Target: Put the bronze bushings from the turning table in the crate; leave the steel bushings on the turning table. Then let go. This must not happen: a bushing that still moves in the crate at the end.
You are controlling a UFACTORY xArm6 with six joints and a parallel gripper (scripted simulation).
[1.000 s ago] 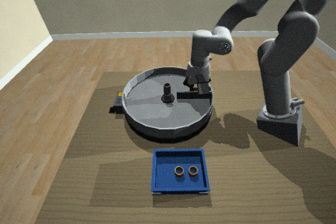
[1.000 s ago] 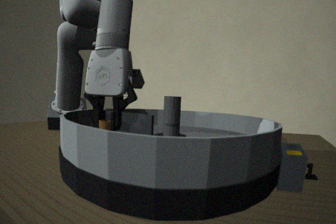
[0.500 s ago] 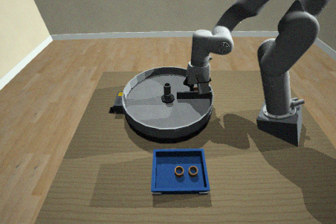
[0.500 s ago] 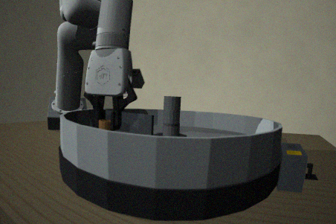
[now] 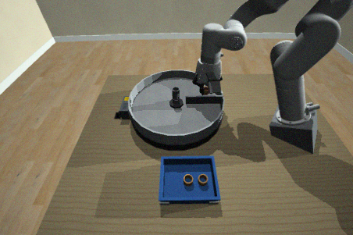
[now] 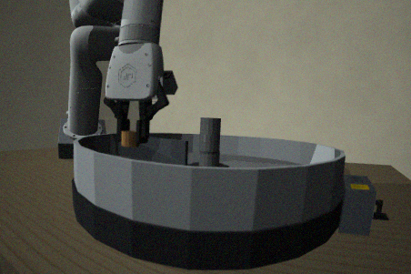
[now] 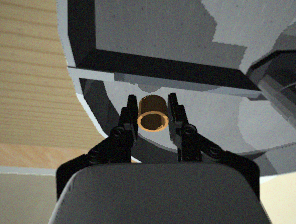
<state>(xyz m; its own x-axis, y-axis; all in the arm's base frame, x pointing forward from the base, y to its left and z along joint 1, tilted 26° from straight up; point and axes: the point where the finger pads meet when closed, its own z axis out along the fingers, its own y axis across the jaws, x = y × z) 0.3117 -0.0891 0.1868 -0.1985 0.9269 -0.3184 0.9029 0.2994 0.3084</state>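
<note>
Right now the blue crate is 9 cm ahead of my hand, 38 cm to the left of it and 8 cm below it. Round my hand: grey turning table 14 cm ahead, 4 cm to the left, 6 cm below.
</note>
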